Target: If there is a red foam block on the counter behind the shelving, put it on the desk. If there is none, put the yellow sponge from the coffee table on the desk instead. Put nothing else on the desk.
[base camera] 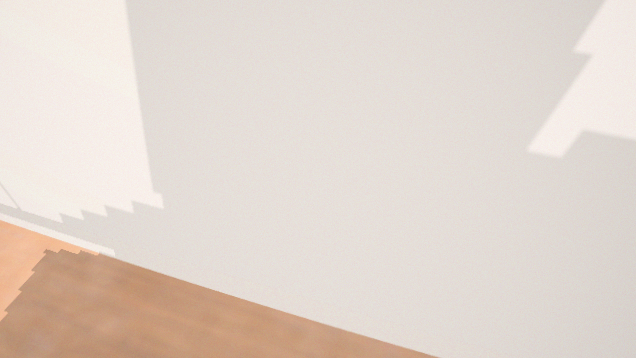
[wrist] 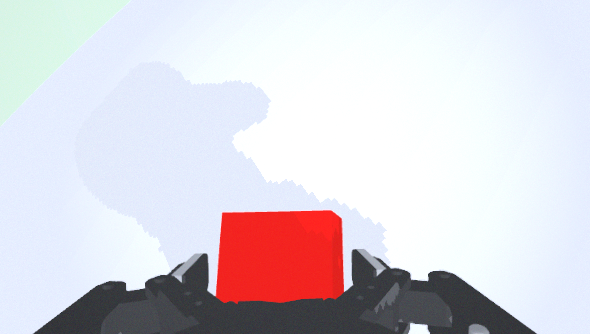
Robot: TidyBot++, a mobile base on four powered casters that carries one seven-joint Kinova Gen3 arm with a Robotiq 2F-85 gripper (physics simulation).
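Places are measured from the arm's base along level axes (x back, y right, z up), in centimetres.
Pixels of known places: gripper, fingertip midpoint: [wrist: 280, 267].
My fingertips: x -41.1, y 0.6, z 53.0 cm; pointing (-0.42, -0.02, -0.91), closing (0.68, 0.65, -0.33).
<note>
Behind a point stands the place of what it marks.
A red foam block [wrist: 277, 257] @(x -41.0, y 1.7, z 55.8 cm) stands out at the bottom middle of the wrist view, on a pale, brightly lit surface [wrist: 450, 150] @(x -37.8, y 12.8, z 51.3 cm). My gripper [wrist: 280, 267] @(x -41.1, y 0.6, z 53.0 cm) is open, with one fingertip to the left of the block and the other to the right. A narrow gap shows between the block and each fingertip. The block's near end is hidden behind the gripper's body. The desk, the coffee table and the yellow sponge do not show in either view.
A pale green area [wrist: 45, 40] @(x -82.4, y -1.8, z 54.0 cm) lies beyond the surface's edge at the top left of the wrist view. The arm's shadow falls on the surface. In the base camera view a light wall [base camera: 350, 150] @(x -21.2, y -0.3, z -13.0 cm) rises above a brown wooden floor [base camera: 150, 315] @(x -26.8, y -17.8, z -39.7 cm).
</note>
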